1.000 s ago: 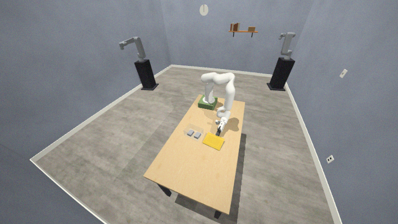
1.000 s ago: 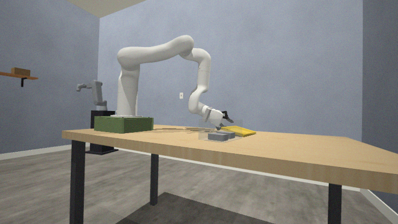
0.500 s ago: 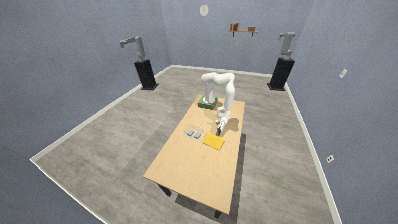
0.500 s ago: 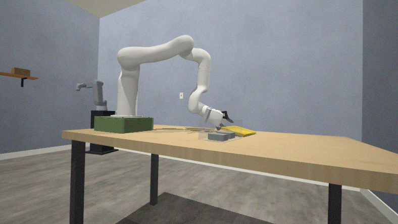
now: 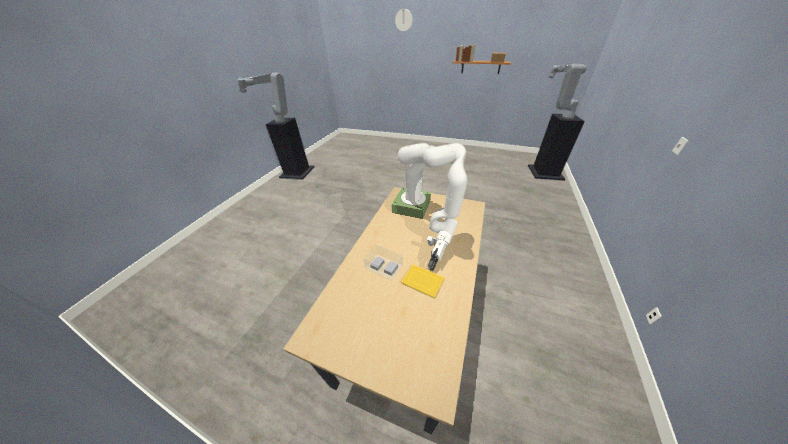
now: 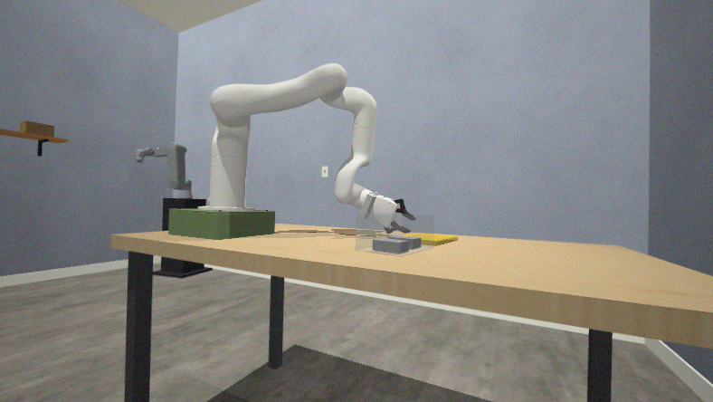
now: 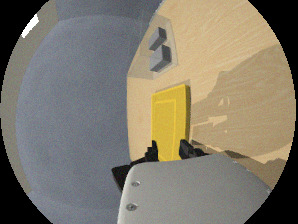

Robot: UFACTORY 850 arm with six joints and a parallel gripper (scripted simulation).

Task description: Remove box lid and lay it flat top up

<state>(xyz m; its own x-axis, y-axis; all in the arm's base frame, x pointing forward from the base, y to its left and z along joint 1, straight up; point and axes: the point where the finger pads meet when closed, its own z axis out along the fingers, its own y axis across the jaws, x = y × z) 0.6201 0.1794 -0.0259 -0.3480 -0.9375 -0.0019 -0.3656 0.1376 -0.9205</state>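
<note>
Now: hand 70 mm short of the yellow lid, 40 mm to the left of it and 40 mm above it. Also, from my hand: clear box (280 mm to the right, 10 mm below, 10 mm ahead).
</note>
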